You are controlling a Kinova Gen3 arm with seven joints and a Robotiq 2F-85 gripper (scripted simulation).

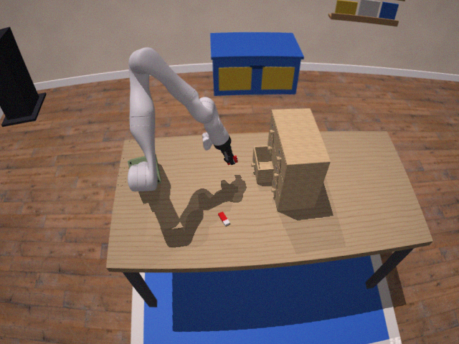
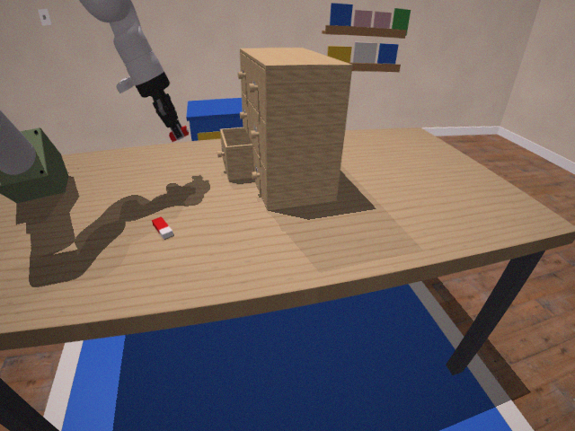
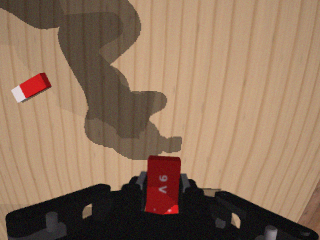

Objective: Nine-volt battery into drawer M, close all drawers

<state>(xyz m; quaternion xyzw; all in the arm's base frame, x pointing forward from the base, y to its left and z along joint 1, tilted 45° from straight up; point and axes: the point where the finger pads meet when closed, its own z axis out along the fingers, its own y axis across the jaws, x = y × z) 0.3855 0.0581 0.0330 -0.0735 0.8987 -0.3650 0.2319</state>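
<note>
The nine-volt battery lies 1 cm ahead of my hand and 1 cm below it. The rest, counted from my hand: red-and-white object (6 cm behind, 22 cm to the right, 14 cm below).
</note>
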